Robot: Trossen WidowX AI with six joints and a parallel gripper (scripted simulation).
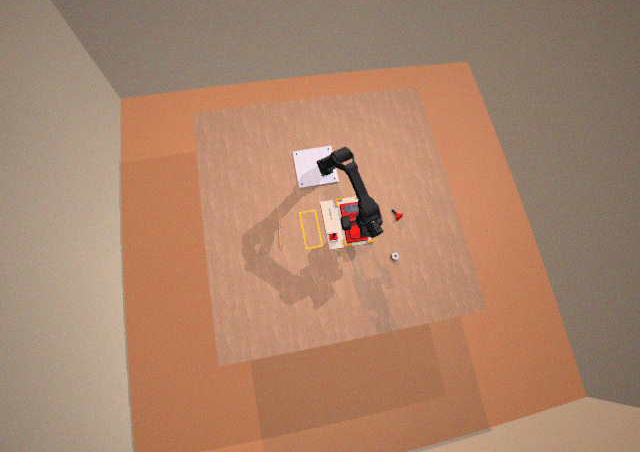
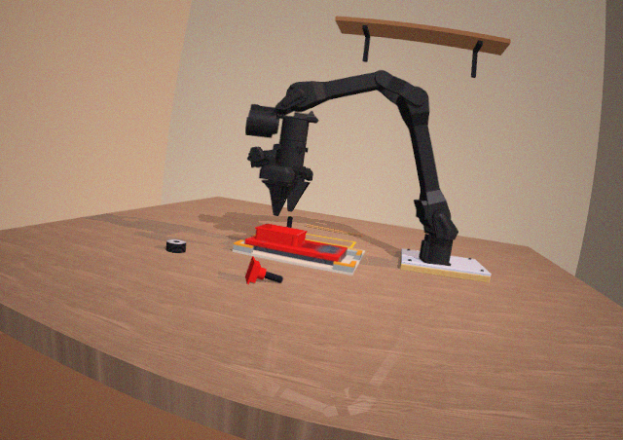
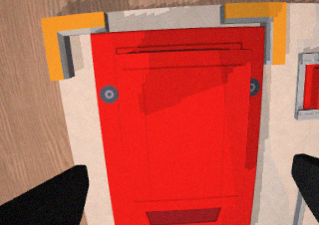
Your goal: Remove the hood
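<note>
Right now the red hood is 4 cm below my gripper tip. The rest, counted from my gripper tip: thin stick 35 cm to the right, 12 cm behind, 8 cm below.
</note>
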